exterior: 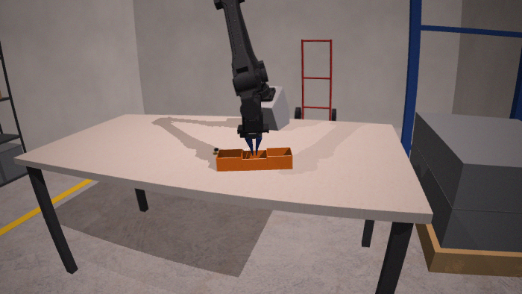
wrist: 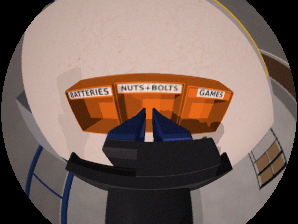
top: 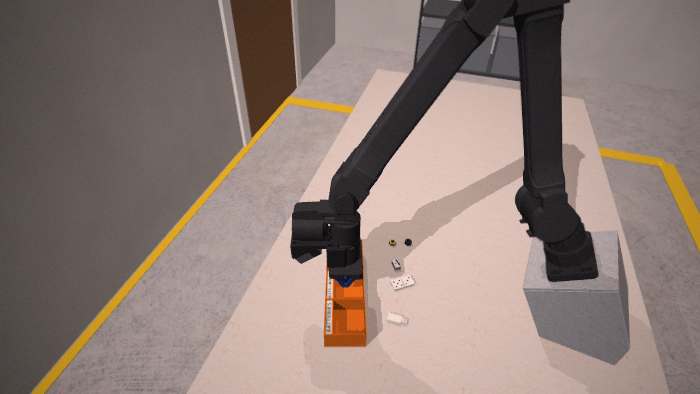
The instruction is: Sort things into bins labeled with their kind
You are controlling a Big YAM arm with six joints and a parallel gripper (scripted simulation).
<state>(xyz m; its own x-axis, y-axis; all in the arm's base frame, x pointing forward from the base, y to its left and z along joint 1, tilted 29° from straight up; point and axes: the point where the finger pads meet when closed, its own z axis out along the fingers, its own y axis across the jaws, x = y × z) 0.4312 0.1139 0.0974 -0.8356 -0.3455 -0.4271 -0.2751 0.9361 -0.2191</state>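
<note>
The orange three-compartment bin lies 20 mm below my hand. Also, from my hand: white USB stick 130 mm behind, 30 mm to the left, 40 mm below; then grey thing 90 mm behind, 120 mm to the right, 40 mm below; then white domino 120 mm behind, 70 mm to the right, 40 mm below.
</note>
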